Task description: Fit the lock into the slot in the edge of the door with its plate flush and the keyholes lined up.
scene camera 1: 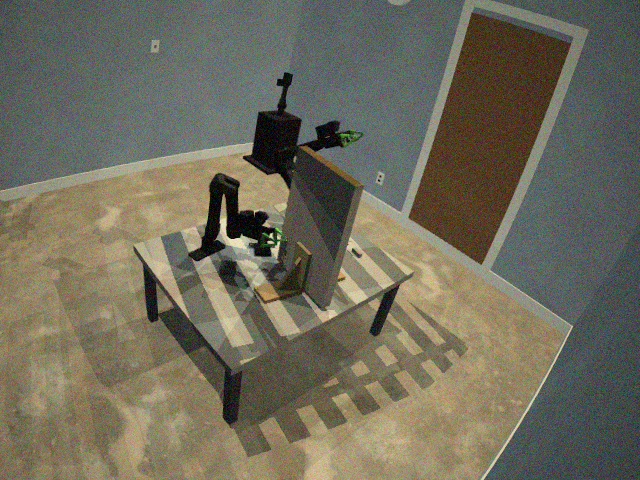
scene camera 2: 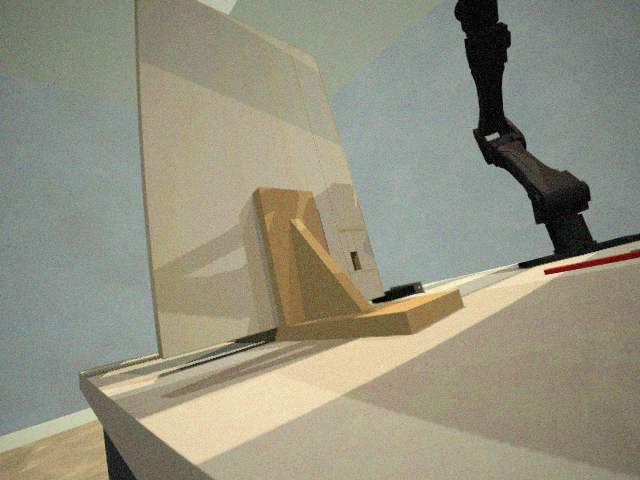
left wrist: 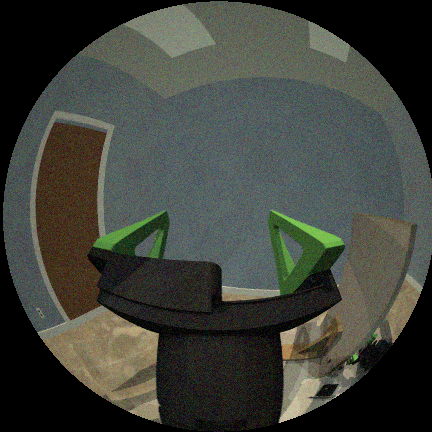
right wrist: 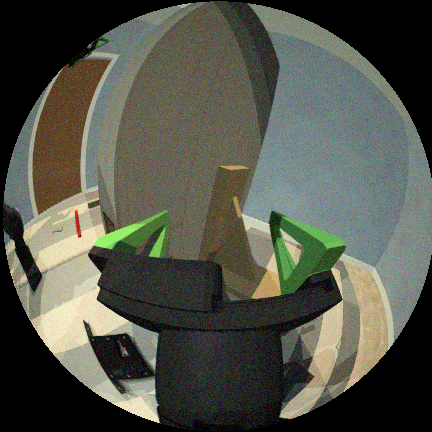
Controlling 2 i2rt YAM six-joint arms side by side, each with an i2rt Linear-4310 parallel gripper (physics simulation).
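Places are measured from the left arm's base along level axes (x ahead, y left, z up), in centimetres.
Where they show: left gripper, fingertip midpoint: (scene camera 1: 360,135) (left wrist: 218,215); right gripper, fingertip midpoint: (scene camera 1: 282,241) (right wrist: 219,216); left arm's base, link origin: (scene camera 2: 577,254); right arm's base, link origin: (scene camera 1: 207,251).
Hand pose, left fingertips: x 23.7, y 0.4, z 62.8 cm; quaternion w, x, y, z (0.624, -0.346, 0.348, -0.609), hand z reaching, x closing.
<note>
Things, the pixels of their top centre, and the offset from my left fingertips. "spot": a spot on its surface instead. Level surfaces: height alone.
- black lock, top centre: (right wrist: 113,357) (scene camera 2: 390,287) (scene camera 1: 262,247) dx -22.0, dy -38.0, dz -60.2 cm
- keyhole opening, surface spot: (scene camera 2: 355,260) spot: dx -5.7, dy -39.5, dz -53.2 cm
- dark slot, surface spot: (right wrist: 108,221) spot: dx -9.9, dy -38.2, dz -45.6 cm
- red strip, top centre: (scene camera 2: 633,252) (right wrist: 76,220) dx +3.7, dy -5.2, dz -62.2 cm
- table, surface height: dz -62.8 cm
- small block, top centre: (right wrist: 93,199) (scene camera 1: 357,250) dx +16.1, dy -2.9, dz -60.6 cm
The black lock (scene camera 1: 262,251) (scene camera 2: 405,290) (left wrist: 327,391) (right wrist: 120,356) lies on the table, its long plate and keyhole showing in the right wrist view. The grey door (scene camera 1: 328,211) (scene camera 2: 222,155) (left wrist: 375,270) (right wrist: 185,125) stands upright. A keyhole opening (scene camera 2: 355,260) shows low in its face; a dark slot (right wrist: 108,221) shows in its edge, partly hidden by a finger. My right gripper (scene camera 1: 281,236) (right wrist: 219,216) is open and empty, near the door face and above table height. My left gripper (scene camera 1: 360,135) (left wrist: 218,215) is open and empty, high beyond the door.
A wooden bracket (scene camera 1: 305,263) (scene camera 2: 284,248) (right wrist: 217,220) braces the door on the near side. A red strip (scene camera 2: 594,262) (right wrist: 77,223) lies on the table (scene camera 1: 240,330). A small block (scene camera 1: 356,252) lies beyond the door.
</note>
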